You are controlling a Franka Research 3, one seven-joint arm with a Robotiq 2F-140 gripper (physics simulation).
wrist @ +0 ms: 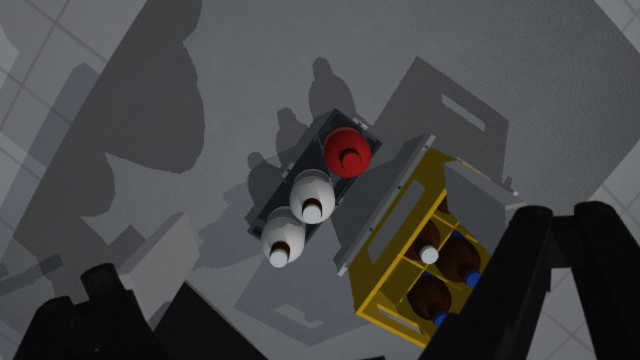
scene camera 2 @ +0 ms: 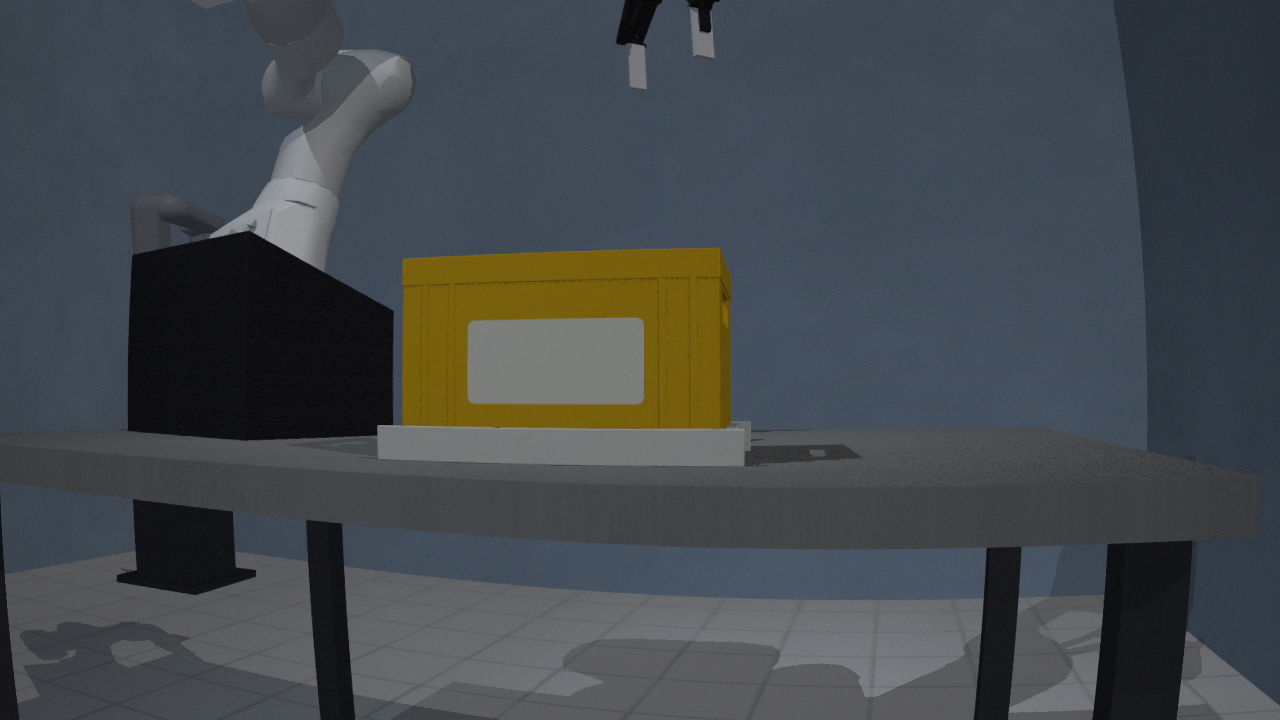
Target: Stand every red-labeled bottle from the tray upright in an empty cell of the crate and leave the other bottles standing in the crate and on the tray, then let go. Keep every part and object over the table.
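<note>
My gripper (scene camera 2: 671,73) (wrist: 317,211) is open and empty, high above the table. The dark tray (wrist: 311,159) lies beside the crate in the wrist view. A red-labeled bottle (wrist: 346,150) with a red cap stands upright at the tray's upper end. Two white bottles (wrist: 312,195) (wrist: 283,235) stand in its other places. The yellow crate (scene camera 2: 559,300) (wrist: 434,167) holds a brown bottle with a white cap (wrist: 429,255) and two with blue caps (wrist: 473,279) (wrist: 441,320). Another brown bottle shows partly behind my right finger pad. The crate's lower-left cell looks empty; other cells are hidden.
A white guide strip (scene camera 2: 559,445) runs along the crate's base. The grey table (scene camera 2: 984,519) carries the crate and tray. A black block (scene camera 2: 187,340) stands left of the crate in the scene view, by the arm's base.
</note>
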